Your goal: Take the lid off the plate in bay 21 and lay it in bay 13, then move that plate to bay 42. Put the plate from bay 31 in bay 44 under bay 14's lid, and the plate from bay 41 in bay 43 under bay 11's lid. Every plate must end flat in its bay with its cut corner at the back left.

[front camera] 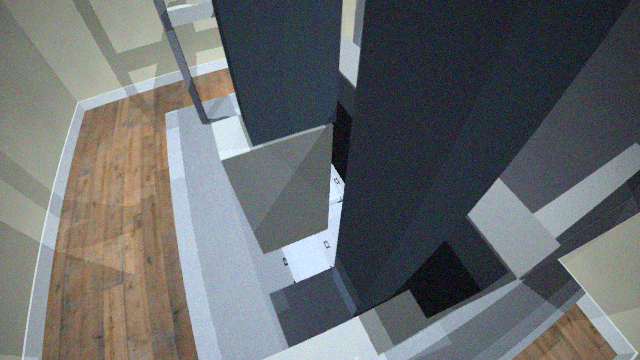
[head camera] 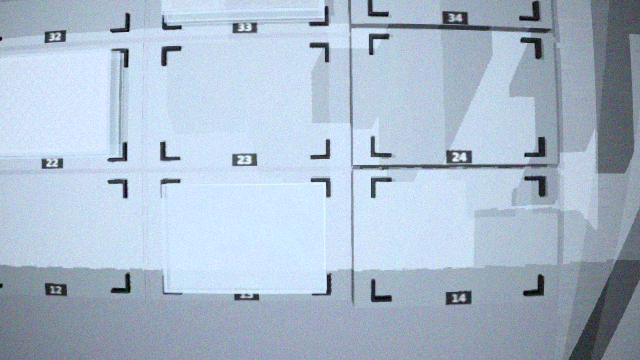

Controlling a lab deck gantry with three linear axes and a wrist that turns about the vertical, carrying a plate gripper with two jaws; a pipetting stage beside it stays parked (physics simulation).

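Frame: origin at the robot's base, x up, y right, z ahead, level; centimetres.
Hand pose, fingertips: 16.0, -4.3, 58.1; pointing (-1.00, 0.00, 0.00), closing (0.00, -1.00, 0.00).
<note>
Each offset is from my fingertips to the top centre of the thing, as dx, dy, dz. "spot": to the spot under its first point.
A clear lid @(-15.2, +0.0, -18.9) (front camera: 307, 260) (head camera: 245, 235) lies in bay 13, its lower edge partly over the bay's number. Bay 14 @(spot: -14.5, -0.6, -5.1) (head camera: 425, 230) shows bare corner marks in the head view, with no lid or plate. In the front view a dark blue-grey body, apparently my gripper's housing, stands low at the foot of the large dark column, in front of the lid. The jaws are hidden, so whether they are open or hold something cannot be told. Bays 21, 31, 41, 42, 43, 44 and 11 do not show in the head view.
A pale lidded plate @(-14.5, -10.7, -35.3) (head camera: 55, 102) sits in bay 22, cut off at the left. Another pale plate @(spot: -14.5, -17.6, -18.5) (head camera: 245, 7) shows partly in bay 33. A large dark column (front camera: 425, 125), a second dark column (front camera: 290, 65) and a grey block (front camera: 285, 190) cover most of the deck in the front view.
</note>
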